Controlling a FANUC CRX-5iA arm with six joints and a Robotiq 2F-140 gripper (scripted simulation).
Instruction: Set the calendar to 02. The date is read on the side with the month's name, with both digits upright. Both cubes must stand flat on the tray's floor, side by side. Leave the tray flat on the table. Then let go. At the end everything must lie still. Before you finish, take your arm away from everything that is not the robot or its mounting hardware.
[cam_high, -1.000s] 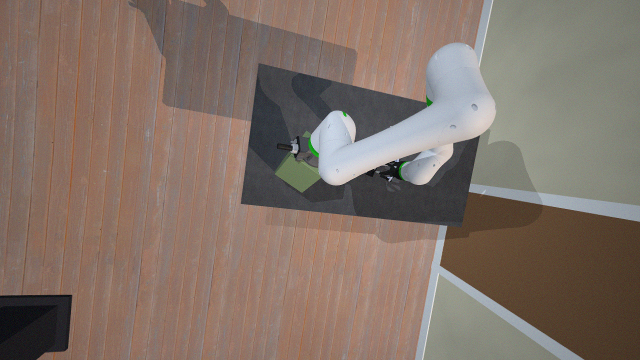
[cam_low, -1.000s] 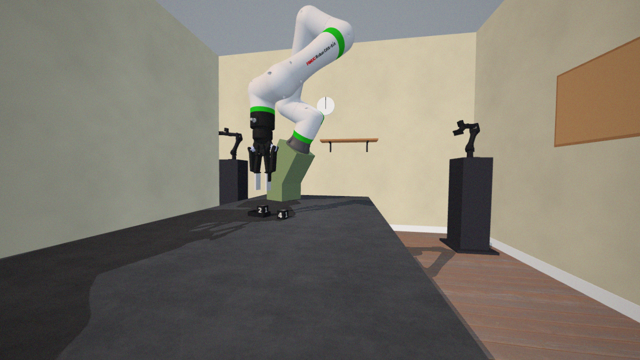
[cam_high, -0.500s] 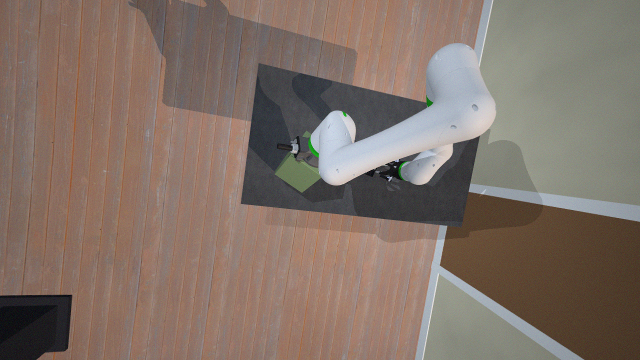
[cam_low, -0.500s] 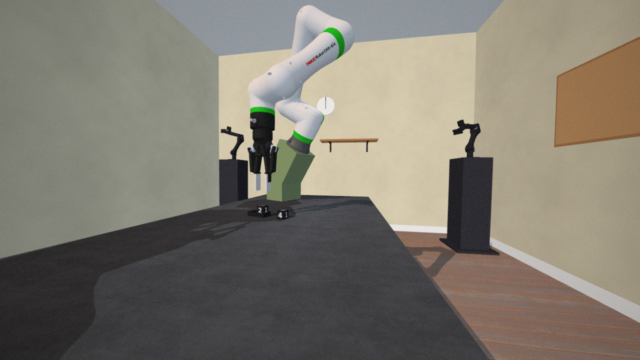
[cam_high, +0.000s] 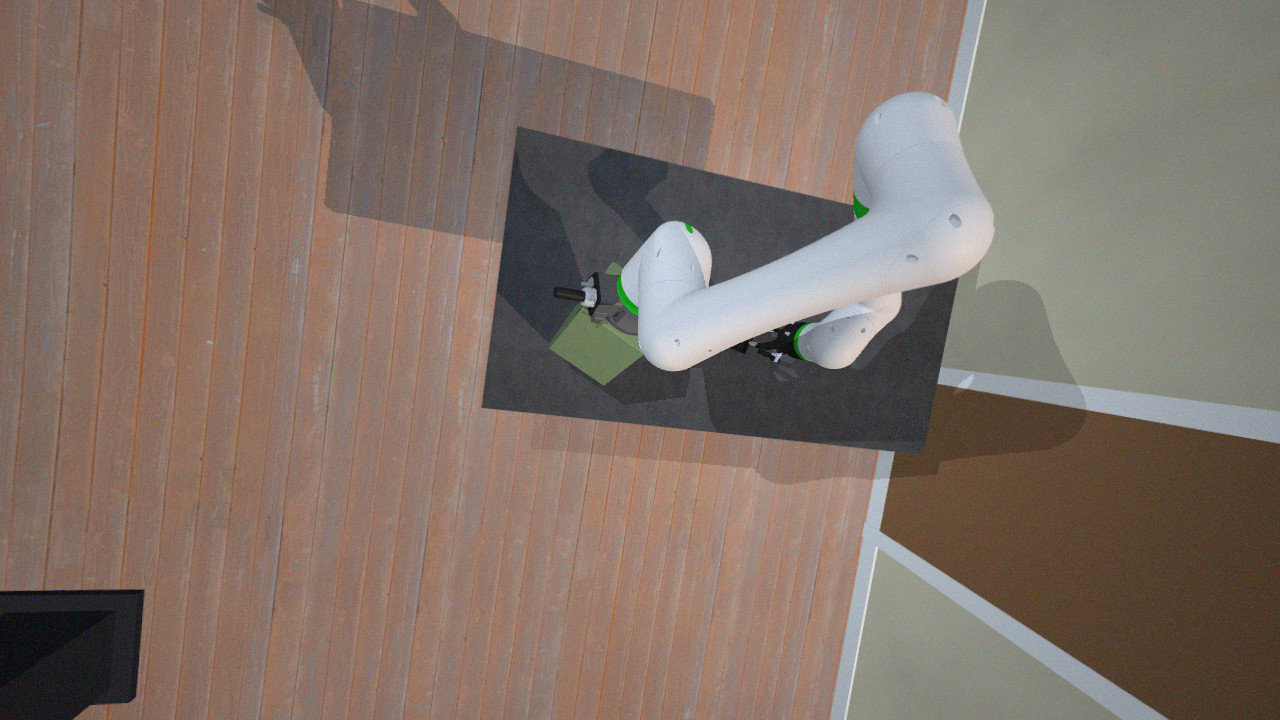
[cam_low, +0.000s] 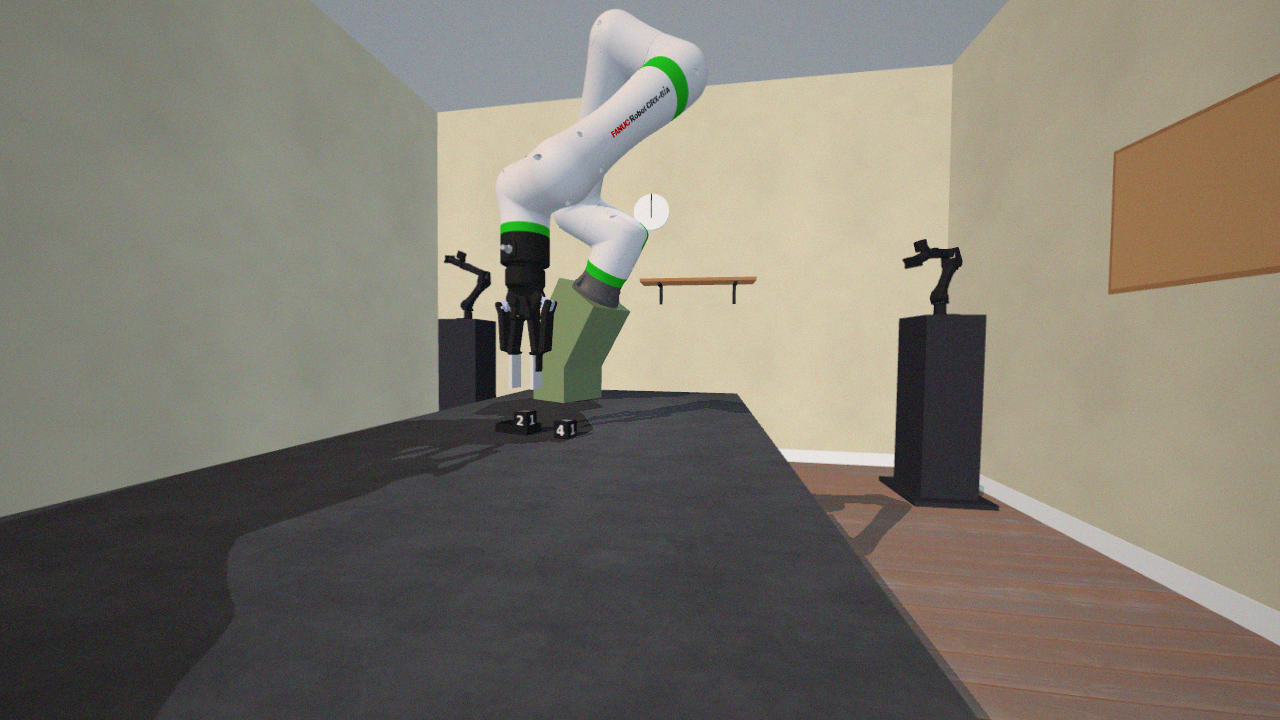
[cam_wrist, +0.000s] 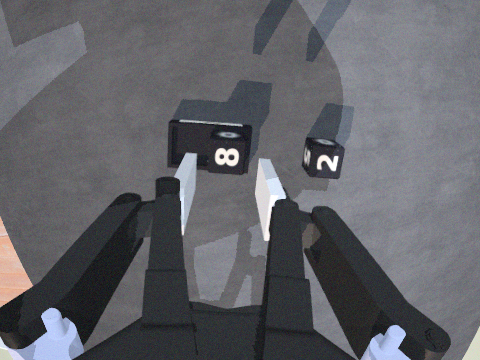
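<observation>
Now: hand 110 mm above the black tray, 20 mm to the left of it and 10 mm past it. The rest, counted from my hand: black number cube (100 mm below, 90 mm to the left, 20 mm ahead).
</observation>
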